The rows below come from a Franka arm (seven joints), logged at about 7 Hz.
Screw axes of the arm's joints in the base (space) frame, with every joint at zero. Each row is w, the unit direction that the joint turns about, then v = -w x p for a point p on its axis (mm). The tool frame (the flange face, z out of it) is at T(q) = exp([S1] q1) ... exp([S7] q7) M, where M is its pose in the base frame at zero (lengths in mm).
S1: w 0 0 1 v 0 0 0
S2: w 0 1 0 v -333 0 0
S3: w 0 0 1 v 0 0 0
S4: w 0 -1 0 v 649 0 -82.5
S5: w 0 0 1 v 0 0 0
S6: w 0 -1 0 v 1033 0 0
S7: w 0 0 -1 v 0 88 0
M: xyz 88 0 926 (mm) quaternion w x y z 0 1 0 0
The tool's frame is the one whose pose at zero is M.
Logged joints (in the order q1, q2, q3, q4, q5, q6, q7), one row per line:
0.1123 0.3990 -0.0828 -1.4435 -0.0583 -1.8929 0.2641
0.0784 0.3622 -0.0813 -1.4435 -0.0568 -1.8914 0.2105
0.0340 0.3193 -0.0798 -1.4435 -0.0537 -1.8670 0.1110
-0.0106 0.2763 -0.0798 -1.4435 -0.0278 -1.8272 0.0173
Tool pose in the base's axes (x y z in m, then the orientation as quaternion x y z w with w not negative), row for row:
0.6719 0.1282 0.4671 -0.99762 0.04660 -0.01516 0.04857
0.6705 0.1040 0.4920 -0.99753 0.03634 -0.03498 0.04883
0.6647 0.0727 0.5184 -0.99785 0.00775 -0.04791 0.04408
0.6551 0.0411 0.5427 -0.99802 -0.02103 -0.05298 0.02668
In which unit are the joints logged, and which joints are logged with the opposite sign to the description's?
The joints are logged in radians. Opposite sign: q3, q5, q6.
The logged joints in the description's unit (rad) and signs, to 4 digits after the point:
0.1123 0.3990 0.0828 -1.4435 0.0583 1.8929 0.2641
0.0784 0.3622 0.0813 -1.4435 0.0568 1.8914 0.2105
0.0340 0.3193 0.0798 -1.4435 0.0537 1.8670 0.1110
-0.0106 0.2763 0.0798 -1.4435 0.0278 1.8272 0.0173

